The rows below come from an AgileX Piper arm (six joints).
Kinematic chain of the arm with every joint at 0, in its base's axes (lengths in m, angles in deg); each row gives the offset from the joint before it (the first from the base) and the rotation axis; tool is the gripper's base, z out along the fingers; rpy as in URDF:
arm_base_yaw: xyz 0 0 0.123 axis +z
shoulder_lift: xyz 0 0 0 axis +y
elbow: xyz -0.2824 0 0.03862 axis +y
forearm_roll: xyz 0.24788 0 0.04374 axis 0.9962 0 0.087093
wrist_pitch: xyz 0 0 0 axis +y
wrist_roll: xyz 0.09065 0 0.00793 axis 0.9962 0 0.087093
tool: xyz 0 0 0 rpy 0 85 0
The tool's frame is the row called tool.
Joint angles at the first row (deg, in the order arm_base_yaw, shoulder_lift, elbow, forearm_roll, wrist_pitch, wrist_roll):
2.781 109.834 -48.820 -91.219 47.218 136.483
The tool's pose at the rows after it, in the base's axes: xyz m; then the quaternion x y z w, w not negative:
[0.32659 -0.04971 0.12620 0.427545 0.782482 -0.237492 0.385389]
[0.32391 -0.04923 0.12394 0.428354 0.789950 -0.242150 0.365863]
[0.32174 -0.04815 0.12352 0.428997 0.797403 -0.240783 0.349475]
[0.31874 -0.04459 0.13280 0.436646 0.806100 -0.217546 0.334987]
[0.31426 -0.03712 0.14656 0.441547 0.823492 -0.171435 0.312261]
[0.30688 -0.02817 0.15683 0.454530 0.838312 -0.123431 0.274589]
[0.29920 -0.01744 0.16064 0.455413 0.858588 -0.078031 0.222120]
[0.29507 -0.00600 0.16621 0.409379 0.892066 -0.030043 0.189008]
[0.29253 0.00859 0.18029 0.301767 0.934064 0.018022 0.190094]
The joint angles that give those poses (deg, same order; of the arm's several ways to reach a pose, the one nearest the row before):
2.780 109.834 -48.820 -87.870 46.075 133.228
2.781 109.834 -48.821 -84.801 45.732 130.061
2.780 109.472 -48.820 -81.942 44.992 127.090
2.782 106.888 -48.820 -76.808 42.636 122.429
2.780 102.921 -48.821 -67.766 38.404 113.874
2.781 99.453 -48.821 -54.305 35.610 102.734
2.780 97.311 -48.820 -38.388 34.408 88.495
2.781 95.357 -48.766 -24.381 32.736 70.894
3.524 92.287 -48.764 -11.660 30.760 48.274

